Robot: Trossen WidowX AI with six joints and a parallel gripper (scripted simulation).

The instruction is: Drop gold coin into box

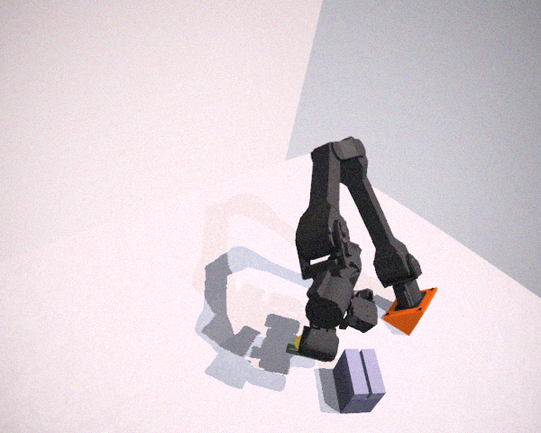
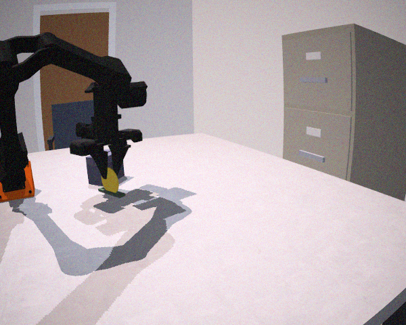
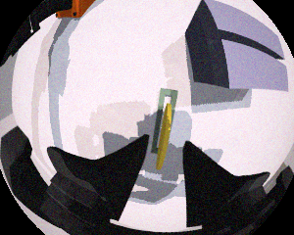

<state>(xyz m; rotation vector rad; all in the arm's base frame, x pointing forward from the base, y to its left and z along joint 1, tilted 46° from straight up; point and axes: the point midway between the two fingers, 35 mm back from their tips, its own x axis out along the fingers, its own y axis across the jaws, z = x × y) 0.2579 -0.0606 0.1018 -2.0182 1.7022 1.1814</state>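
My gripper tip is now 10 mm above the thin gold coin.
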